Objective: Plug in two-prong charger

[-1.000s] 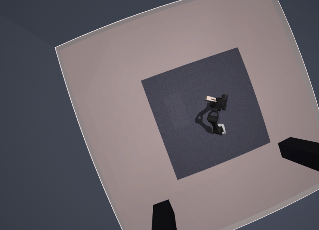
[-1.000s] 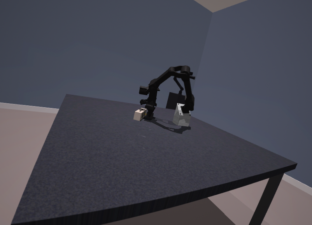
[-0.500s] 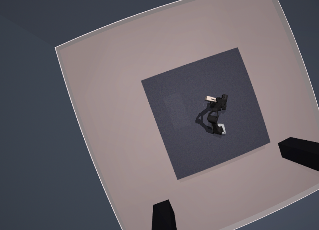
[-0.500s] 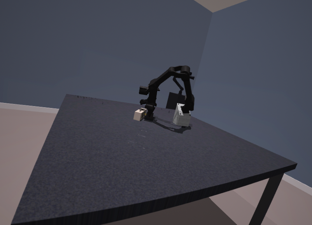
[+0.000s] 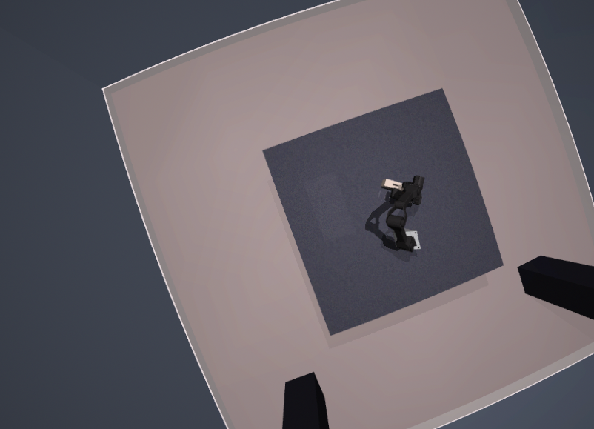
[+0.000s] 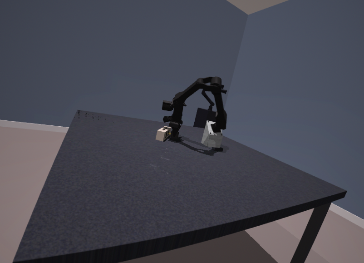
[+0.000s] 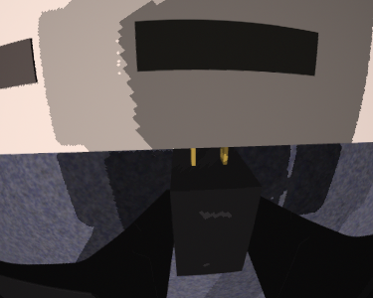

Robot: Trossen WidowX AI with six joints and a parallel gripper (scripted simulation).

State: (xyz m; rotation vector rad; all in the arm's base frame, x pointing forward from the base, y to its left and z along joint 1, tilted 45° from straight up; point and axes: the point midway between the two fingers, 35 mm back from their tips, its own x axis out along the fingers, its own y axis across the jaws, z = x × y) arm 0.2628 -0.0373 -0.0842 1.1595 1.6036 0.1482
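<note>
The black two-prong charger lies 1 cm ahead of my gripper tip, 1 cm to the right of it and 1 cm above it.
</note>
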